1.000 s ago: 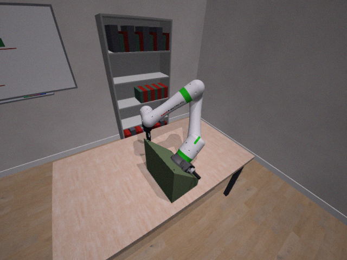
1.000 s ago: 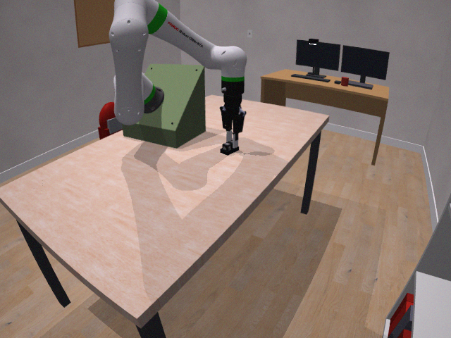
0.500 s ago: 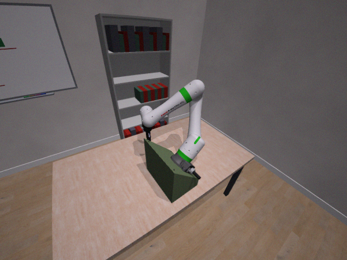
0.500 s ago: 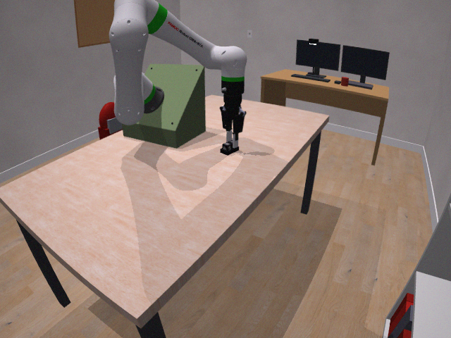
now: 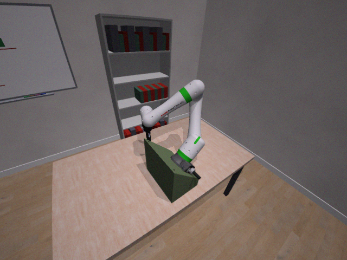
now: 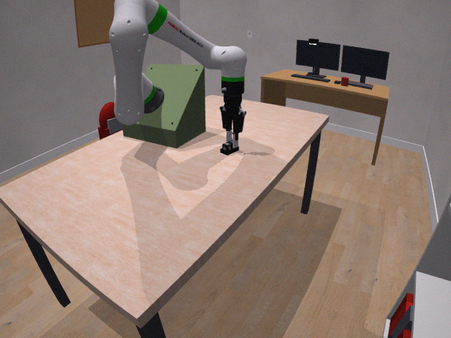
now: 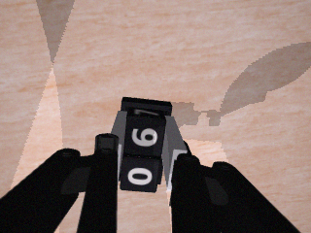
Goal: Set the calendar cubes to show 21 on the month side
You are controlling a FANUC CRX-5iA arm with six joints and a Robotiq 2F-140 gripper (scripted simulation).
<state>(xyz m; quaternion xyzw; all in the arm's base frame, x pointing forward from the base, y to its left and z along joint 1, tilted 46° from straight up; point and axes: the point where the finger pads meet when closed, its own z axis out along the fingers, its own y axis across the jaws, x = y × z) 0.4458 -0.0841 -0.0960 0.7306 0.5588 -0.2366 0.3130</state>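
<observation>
My gripper is now 4 cm above the black tray, 2 cm to the left of it and 1 cm past it.
</observation>
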